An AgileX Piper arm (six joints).
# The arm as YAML. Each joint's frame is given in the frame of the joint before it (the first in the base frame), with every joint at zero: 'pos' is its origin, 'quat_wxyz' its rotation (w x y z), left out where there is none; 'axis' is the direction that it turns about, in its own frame. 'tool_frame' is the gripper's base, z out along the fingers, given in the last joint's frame.
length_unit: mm
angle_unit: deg
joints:
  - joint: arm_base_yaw
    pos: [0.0, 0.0, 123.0]
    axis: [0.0, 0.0, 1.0]
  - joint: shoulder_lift
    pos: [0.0, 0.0, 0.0]
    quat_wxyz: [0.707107, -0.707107, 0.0, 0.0]
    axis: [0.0, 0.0, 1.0]
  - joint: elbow
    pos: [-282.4, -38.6, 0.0]
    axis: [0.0, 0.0, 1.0]
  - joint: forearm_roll
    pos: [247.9, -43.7, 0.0]
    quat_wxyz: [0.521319, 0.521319, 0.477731, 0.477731]
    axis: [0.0, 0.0, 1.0]
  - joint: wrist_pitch
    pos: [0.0, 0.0, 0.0]
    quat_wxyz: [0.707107, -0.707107, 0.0, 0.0]
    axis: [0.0, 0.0, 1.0]
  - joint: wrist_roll
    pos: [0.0, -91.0, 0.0]
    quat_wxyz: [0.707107, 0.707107, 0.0, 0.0]
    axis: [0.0, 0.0, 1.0]
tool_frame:
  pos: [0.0, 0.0, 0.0]
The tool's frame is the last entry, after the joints.
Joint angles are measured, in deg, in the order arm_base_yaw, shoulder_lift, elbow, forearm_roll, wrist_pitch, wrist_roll. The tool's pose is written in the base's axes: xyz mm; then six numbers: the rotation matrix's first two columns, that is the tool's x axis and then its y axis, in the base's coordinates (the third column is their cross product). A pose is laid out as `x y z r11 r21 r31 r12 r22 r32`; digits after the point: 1 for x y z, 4 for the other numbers.
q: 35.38 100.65 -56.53 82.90 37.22 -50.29
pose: 254.1 247.4 201.2 -0.9068 -0.1414 -0.3972 -0.4048 0.5550 0.7267
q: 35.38 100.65 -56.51 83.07 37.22 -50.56
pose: 254.1 247.5 201.2 -0.9058 -0.1416 -0.3994 -0.4069 0.5539 0.7264
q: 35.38 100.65 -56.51 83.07 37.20 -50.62
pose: 254.1 247.5 201.2 -0.9053 -0.1420 -0.4002 -0.4078 0.5539 0.7259
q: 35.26 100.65 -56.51 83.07 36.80 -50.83
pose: 255.2 246.7 201.0 -0.9036 -0.1385 -0.4054 -0.4093 0.5587 0.7214
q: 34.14 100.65 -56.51 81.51 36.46 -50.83
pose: 259.8 240.8 199.7 -0.8985 -0.1405 -0.4159 -0.4159 0.5758 0.7039
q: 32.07 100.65 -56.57 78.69 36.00 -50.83
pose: 268.0 229.8 197.8 -0.8892 -0.1453 -0.4338 -0.4269 0.6045 0.6726
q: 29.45 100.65 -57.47 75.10 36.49 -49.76
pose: 278.8 217.5 199.5 -0.8822 -0.1471 -0.4473 -0.4329 0.6274 0.6473
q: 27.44 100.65 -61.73 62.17 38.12 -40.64
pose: 292.4 207.8 209.9 -0.8714 -0.2002 -0.4478 -0.4543 0.6739 0.5827
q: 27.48 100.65 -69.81 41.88 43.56 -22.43
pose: 303.9 205.3 233.1 -0.8752 -0.2714 -0.4004 -0.4537 0.7478 0.4847
